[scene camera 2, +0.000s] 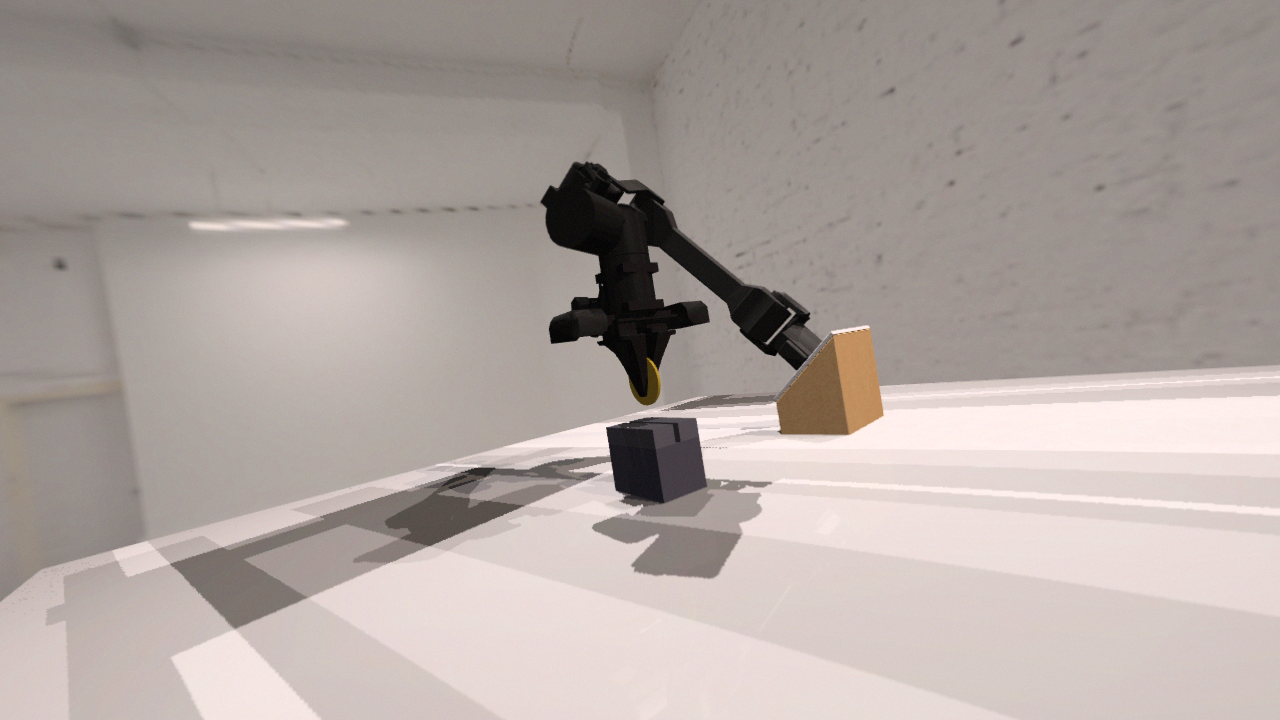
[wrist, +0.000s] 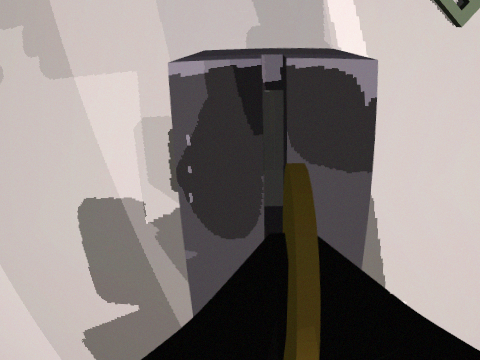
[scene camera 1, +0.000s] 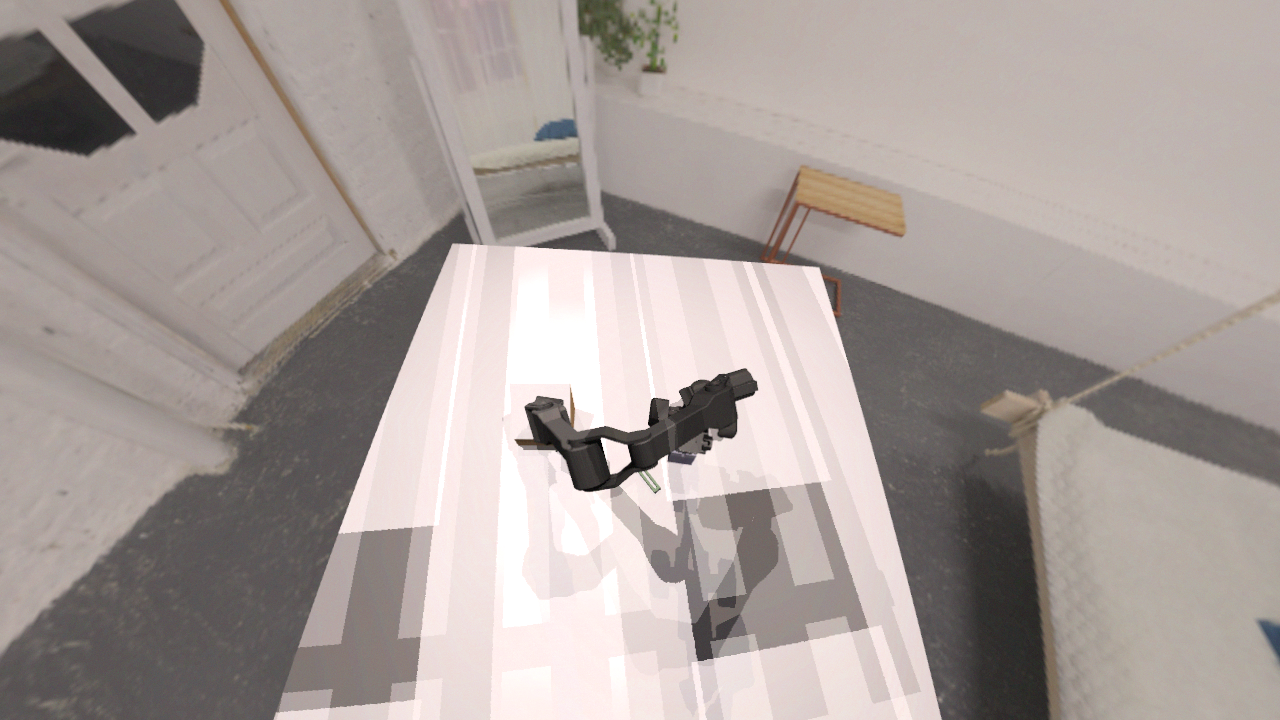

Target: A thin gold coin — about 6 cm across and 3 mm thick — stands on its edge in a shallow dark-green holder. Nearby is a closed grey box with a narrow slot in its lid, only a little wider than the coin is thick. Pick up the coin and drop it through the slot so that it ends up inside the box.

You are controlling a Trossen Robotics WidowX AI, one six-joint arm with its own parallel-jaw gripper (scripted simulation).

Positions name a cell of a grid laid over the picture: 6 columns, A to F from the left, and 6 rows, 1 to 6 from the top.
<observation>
The gripper shows in scene camera 2 (D4), in the wrist view (D5) and in scene camera 1 (D4).
</observation>
